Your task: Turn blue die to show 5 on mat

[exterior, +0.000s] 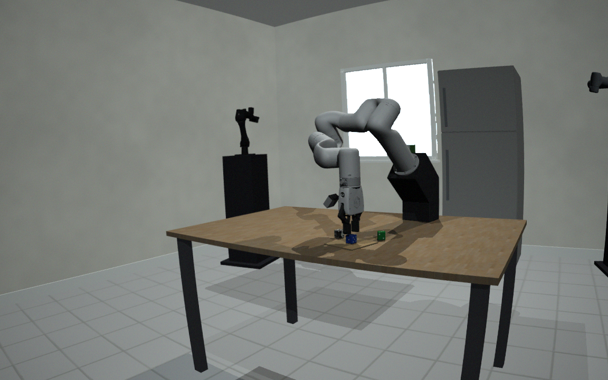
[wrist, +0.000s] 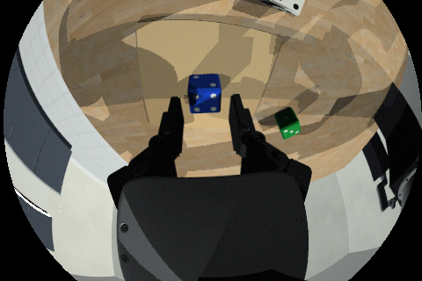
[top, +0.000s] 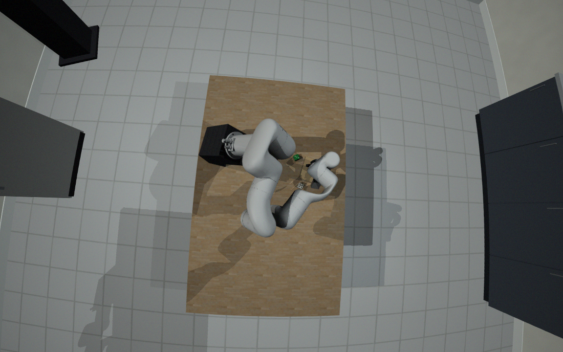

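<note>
Now: hand 4 cm above the blue die. Also, from my hand: white die (10 cm behind, 8 cm to the right, 4 cm below); tan mat (6 cm below); green die (9 cm to the left, 9 cm behind, 4 cm below).
</note>
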